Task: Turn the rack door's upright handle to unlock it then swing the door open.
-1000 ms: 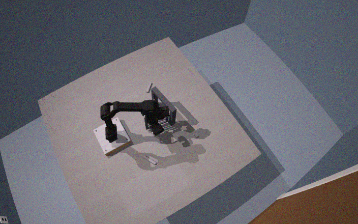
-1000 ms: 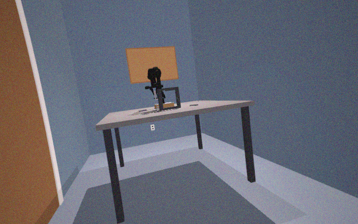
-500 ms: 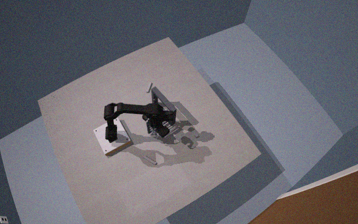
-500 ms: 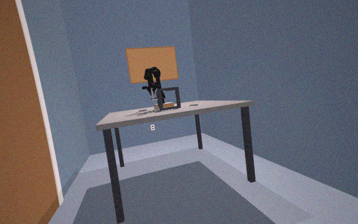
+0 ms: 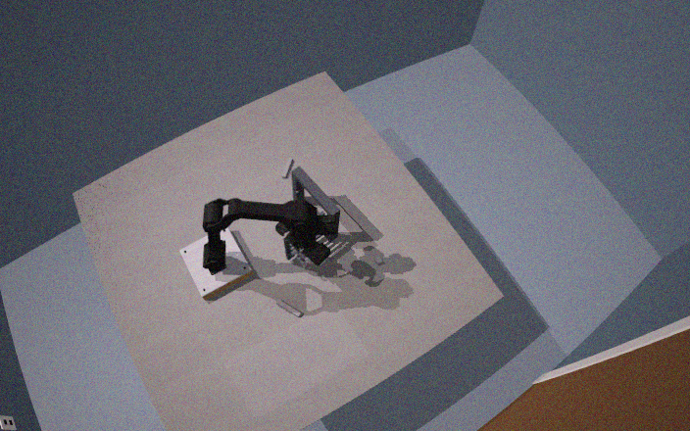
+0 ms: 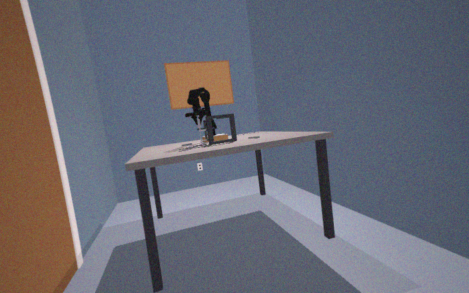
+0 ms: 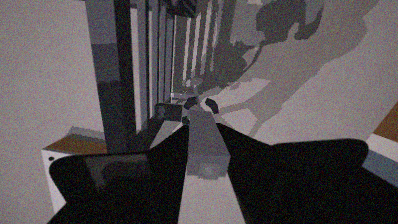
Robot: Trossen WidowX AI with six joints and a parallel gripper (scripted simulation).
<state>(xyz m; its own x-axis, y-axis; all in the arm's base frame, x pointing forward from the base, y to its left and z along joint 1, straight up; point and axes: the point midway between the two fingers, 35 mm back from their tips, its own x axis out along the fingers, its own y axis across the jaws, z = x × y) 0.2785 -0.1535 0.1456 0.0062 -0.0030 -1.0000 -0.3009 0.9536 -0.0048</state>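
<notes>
The pale handle is 10 mm ahead of my gripper tip and 30 mm below it.
</notes>
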